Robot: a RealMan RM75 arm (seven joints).
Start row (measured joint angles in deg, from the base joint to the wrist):
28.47 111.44 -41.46 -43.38 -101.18 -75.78 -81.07
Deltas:
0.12 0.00 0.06 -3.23 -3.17 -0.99 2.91
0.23 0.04 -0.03 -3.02 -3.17 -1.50 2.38
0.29 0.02 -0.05 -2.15 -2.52 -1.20 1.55
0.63 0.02 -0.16 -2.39 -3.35 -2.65 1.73
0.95 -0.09 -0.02 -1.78 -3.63 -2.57 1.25
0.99 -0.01 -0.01 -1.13 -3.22 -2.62 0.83
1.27 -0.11 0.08 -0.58 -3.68 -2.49 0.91
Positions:
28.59 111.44 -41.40 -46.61 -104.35 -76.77 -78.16
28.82 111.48 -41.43 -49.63 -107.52 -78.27 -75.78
29.11 111.50 -41.48 -51.78 -110.04 -79.47 -74.23
29.74 111.52 -41.64 -54.17 -113.39 -82.12 -72.50
30.69 111.43 -41.66 -55.95 -117.02 -84.69 -71.25
31.68 111.42 -41.67 -57.08 -120.24 -87.31 -70.42
32.95 111.31 -41.59 -57.66 -123.92 -89.80 -69.51

